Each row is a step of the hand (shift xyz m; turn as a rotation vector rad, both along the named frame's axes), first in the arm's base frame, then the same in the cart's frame.
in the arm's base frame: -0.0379 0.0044 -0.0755 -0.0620 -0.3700 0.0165
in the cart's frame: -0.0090 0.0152 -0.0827 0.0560 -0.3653 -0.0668
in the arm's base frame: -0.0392 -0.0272 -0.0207 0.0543 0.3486 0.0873
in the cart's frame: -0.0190 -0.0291 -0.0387 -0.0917 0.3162 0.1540
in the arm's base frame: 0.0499 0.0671 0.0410 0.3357 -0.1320 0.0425
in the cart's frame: 0.0089 0.0636 0.0674 0.3240 -0.0571 0.1539
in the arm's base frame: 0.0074 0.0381 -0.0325 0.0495 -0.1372 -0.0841
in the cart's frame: 0.0057 0.0459 -0.0205 0.1159 -0.0950 -0.0768
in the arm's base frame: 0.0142 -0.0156 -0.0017 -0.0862 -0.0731 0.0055
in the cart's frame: 0.0181 -0.0109 0.0018 -0.0551 -0.0899 -0.0411
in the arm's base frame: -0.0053 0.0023 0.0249 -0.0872 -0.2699 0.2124
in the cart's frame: -0.0140 -0.0056 0.0207 -0.0651 -0.3288 0.1150
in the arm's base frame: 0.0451 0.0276 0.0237 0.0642 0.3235 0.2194
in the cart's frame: 0.0231 0.0301 0.0438 -0.1204 0.2602 0.2733
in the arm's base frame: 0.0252 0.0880 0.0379 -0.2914 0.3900 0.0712
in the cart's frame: -0.0184 0.0783 0.0578 -0.4051 0.2792 0.0060
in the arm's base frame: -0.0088 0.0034 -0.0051 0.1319 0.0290 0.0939
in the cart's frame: -0.0071 0.0025 -0.0076 0.0753 0.0330 0.1424
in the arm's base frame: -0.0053 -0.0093 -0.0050 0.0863 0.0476 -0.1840
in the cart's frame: 0.0000 -0.0086 -0.0081 0.1246 0.1129 -0.1237
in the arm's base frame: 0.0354 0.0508 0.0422 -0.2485 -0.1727 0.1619
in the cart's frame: 0.0008 0.0447 0.0601 -0.2211 -0.2618 0.0191
